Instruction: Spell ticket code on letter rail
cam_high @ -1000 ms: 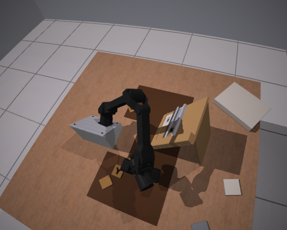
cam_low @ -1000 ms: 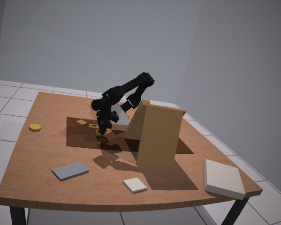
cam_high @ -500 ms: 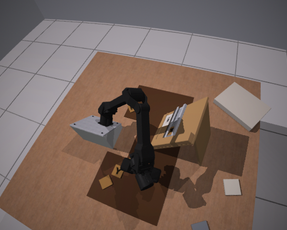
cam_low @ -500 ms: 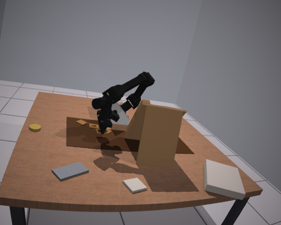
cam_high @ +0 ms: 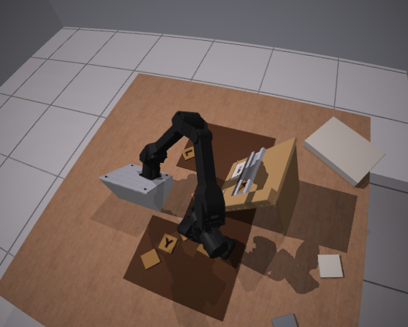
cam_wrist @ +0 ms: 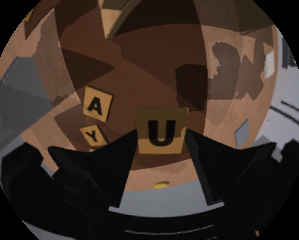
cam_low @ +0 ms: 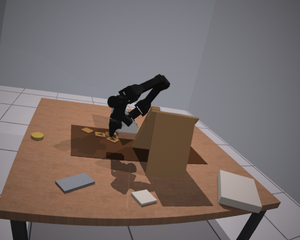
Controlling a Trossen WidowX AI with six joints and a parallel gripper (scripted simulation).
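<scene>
Now: the white ticket 3 cm behind my gripper tip, 32 cm to the left of it and 1 cm below it. Round my gripper tip: dark brown mat 13 cm behind, 16 cm to the left, 8 cm below; grey pad 36 cm ahead, 14 cm to the right, 7 cm below; blank tile 18 cm behind, 13 cm to the right, 7 cm below.
</scene>
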